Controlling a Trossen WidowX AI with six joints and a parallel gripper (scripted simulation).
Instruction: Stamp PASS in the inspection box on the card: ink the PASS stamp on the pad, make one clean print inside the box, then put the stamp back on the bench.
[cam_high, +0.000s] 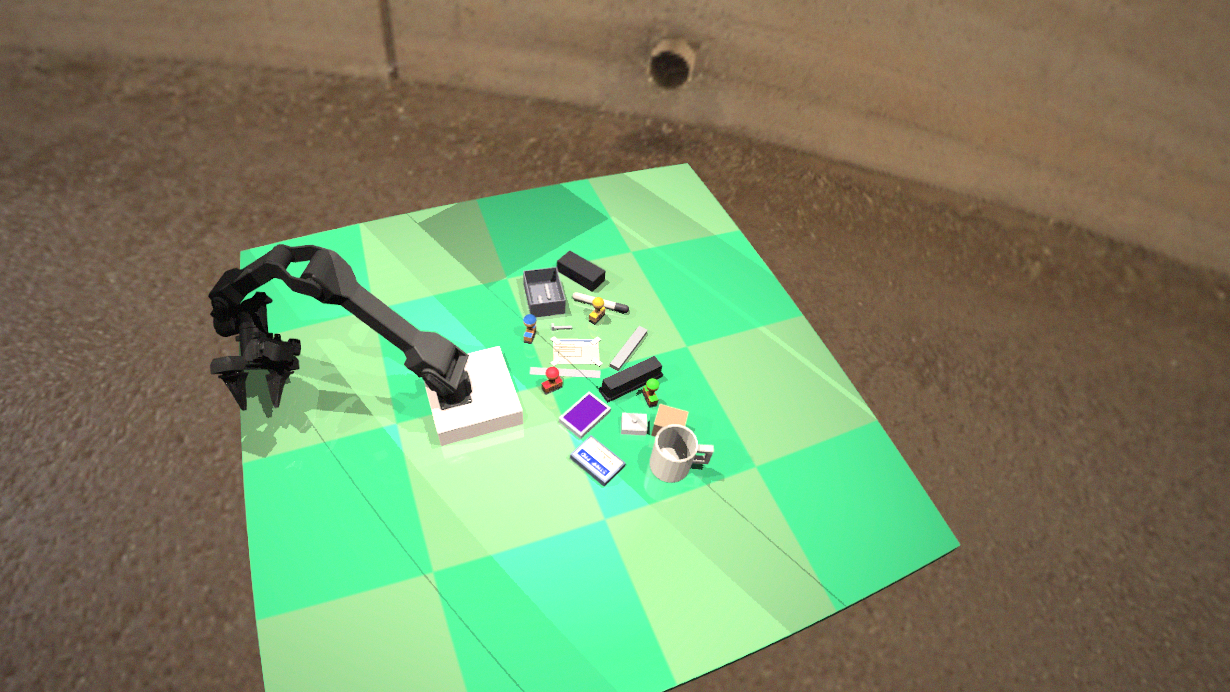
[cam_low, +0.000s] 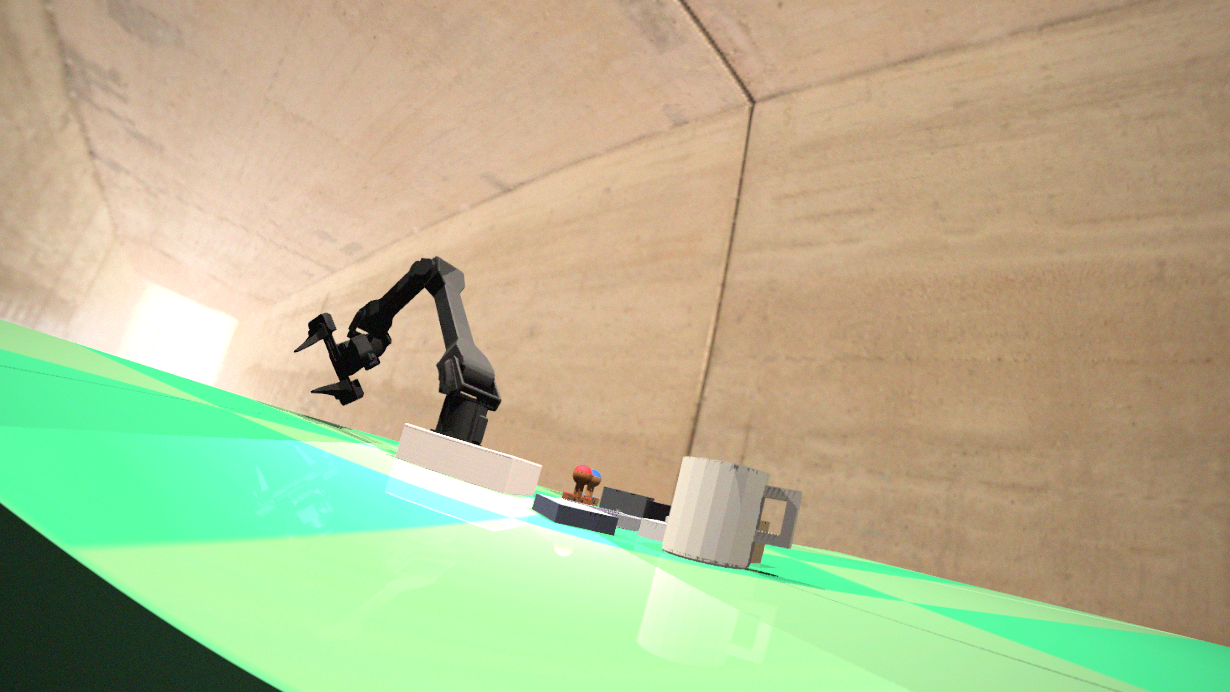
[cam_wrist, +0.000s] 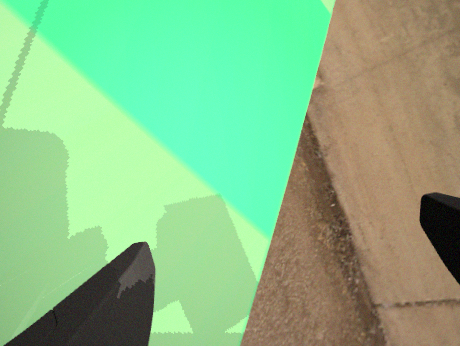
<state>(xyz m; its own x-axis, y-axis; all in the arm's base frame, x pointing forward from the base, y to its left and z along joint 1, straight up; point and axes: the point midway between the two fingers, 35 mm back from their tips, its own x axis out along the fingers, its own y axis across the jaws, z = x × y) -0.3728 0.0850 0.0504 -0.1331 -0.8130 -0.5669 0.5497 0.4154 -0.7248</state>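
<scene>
Right now the green stamp is 76 cm ahead of my gripper tip, 16 cm to the right of it and 6 cm below it. Also, from my gripper tip: red-knobbed stamp: 58 cm ahead, 7 cm to the right, 6 cm below; then purple ink pad: 62 cm ahead, 16 cm to the right, 8 cm below; then blue-knobbed stamp: 58 cm ahead, 8 cm to the left, 6 cm below.
</scene>
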